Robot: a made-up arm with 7 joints.
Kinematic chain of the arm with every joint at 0, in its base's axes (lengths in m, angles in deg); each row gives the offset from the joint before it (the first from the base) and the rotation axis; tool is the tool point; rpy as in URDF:
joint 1: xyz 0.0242 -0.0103 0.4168 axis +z
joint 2: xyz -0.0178 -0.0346 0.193 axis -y
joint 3: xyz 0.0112 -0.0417 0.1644 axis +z
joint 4: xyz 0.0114 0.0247 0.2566 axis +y
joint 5: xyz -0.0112 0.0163 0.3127 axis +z
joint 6: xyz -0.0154 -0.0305 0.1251 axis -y
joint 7: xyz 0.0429 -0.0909 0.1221 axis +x
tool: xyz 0.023 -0.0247 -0.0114 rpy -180 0 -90
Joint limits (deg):
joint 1: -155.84..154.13
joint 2: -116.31..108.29
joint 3: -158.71..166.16
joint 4: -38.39..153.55
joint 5: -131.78..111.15
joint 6: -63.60..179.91
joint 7: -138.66..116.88
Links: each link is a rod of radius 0.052 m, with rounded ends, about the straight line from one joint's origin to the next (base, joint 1, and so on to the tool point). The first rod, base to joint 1, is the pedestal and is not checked.
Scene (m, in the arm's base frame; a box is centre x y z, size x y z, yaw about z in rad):
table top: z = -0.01
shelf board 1: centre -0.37 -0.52 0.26 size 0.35 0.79 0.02 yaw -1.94
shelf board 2: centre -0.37 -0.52 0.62 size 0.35 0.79 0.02 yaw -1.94
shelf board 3: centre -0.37 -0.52 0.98 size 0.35 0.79 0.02 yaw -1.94
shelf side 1: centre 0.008 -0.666 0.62 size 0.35 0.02 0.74 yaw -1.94
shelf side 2: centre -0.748 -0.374 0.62 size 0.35 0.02 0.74 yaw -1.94
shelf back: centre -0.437 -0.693 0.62 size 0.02 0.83 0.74 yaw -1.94
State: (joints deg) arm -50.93 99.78 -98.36 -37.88 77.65 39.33 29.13
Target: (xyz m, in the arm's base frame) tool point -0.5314 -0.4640 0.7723
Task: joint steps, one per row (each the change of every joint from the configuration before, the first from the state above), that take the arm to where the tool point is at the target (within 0.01 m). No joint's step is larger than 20 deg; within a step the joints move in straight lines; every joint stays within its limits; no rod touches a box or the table.
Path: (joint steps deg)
1: -2.18 0.01 3.17 18.21 1.27 -0.44 0.26
2: -2.17 0.01 3.17 18.21 1.28 -0.44 0.26
3: -2.18 0.02 3.17 18.21 1.27 -0.43 0.26
4: -2.18 0.01 3.17 18.21 1.27 -0.44 0.26
5: -2.17 0.01 3.18 18.21 1.28 -0.44 0.26
6: -2.18 0.01 3.17 18.22 1.27 -0.44 0.26
7: -2.18 0.01 3.17 18.21 1.27 -0.44 0.26
8: -2.17 0.01 3.17 18.21 1.28 -0.44 0.26
9: -2.18 0.02 3.17 18.21 1.27 -0.43 0.26
10: 15.59 -5.45 -3.21 -12.96 -0.88 0.37 -0.71
11: 15.60 -5.44 -3.20 -12.96 -0.88 0.37 -0.72
12: 15.59 -5.44 -3.21 -12.96 -0.88 0.37 -0.72

